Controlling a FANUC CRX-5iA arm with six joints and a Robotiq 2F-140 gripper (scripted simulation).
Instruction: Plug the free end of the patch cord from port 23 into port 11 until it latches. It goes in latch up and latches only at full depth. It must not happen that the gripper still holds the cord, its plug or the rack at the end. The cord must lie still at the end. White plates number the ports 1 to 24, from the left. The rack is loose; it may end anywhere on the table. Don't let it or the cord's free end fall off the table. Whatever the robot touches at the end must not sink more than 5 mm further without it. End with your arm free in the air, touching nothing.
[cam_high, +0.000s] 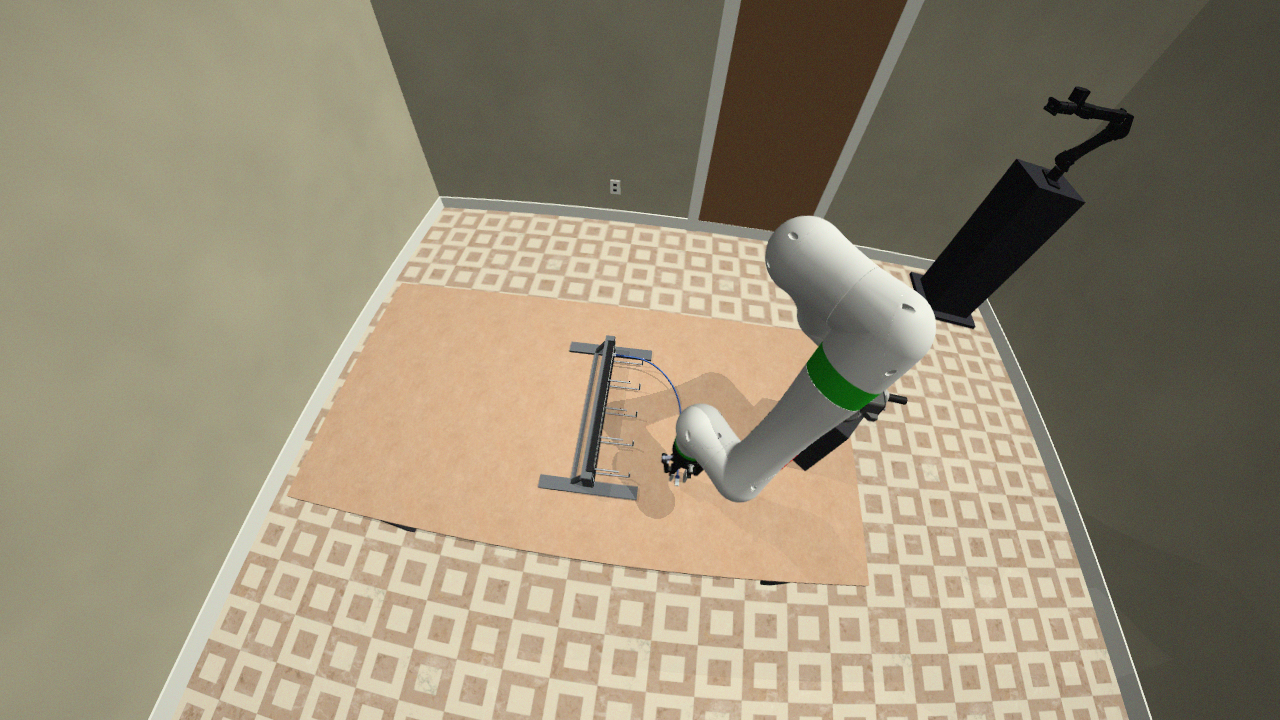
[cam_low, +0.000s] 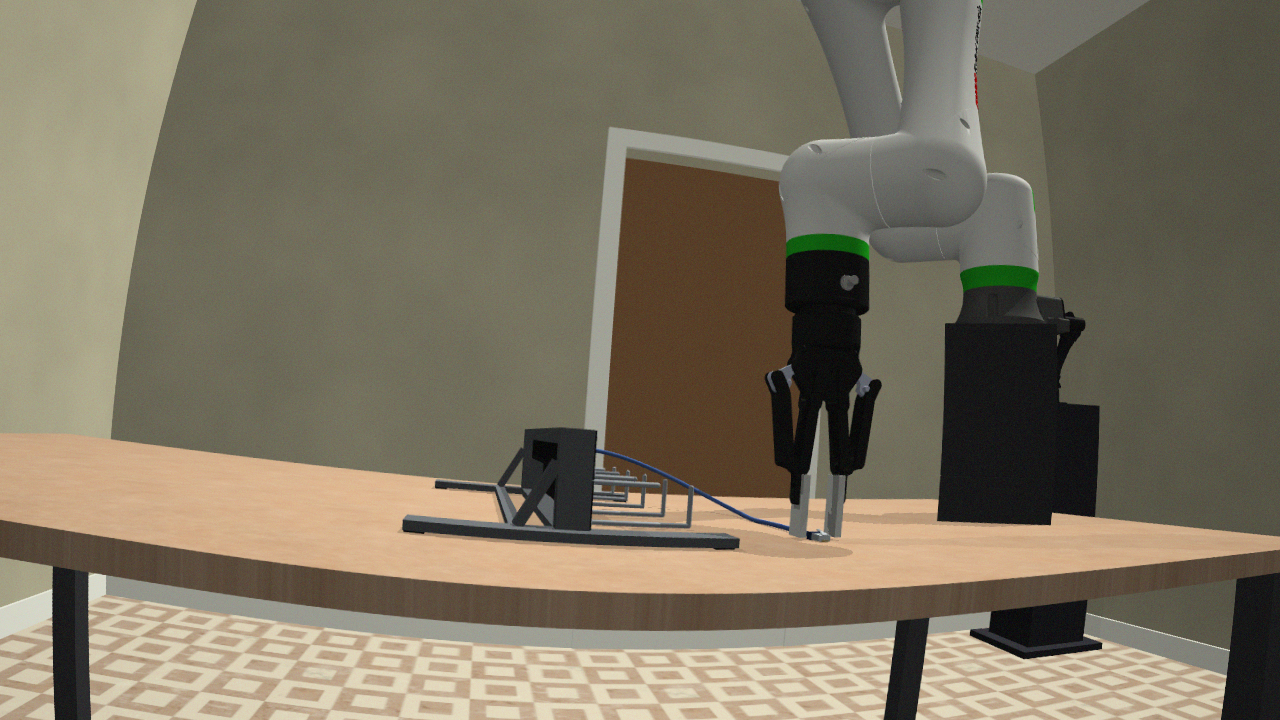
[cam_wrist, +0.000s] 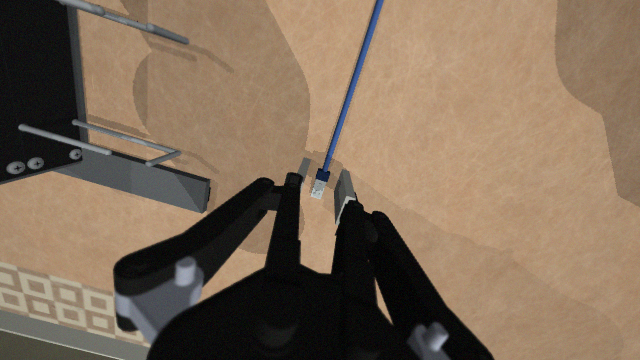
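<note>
Right now my hand is 3 cm above the plug and 1 cm to the right of it.
</note>
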